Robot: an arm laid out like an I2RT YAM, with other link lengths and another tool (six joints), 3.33 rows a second.
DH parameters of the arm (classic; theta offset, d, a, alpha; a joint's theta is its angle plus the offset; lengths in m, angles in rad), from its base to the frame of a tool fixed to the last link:
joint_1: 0 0.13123 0.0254 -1.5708
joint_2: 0 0 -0.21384 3.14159
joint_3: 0.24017 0 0.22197 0
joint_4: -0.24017 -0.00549 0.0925 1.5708
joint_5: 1.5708 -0.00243 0 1.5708
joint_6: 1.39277 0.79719 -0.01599 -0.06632
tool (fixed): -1.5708 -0.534 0 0
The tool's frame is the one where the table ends.
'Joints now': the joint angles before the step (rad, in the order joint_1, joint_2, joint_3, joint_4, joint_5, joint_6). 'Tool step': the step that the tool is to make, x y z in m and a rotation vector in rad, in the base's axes. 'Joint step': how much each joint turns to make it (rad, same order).
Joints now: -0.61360, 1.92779, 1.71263, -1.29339, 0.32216, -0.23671
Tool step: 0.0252, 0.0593, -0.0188, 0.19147, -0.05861, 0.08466
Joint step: 0.03678, 0.00013, -0.00076, -0.04871, -0.19303, -0.04180
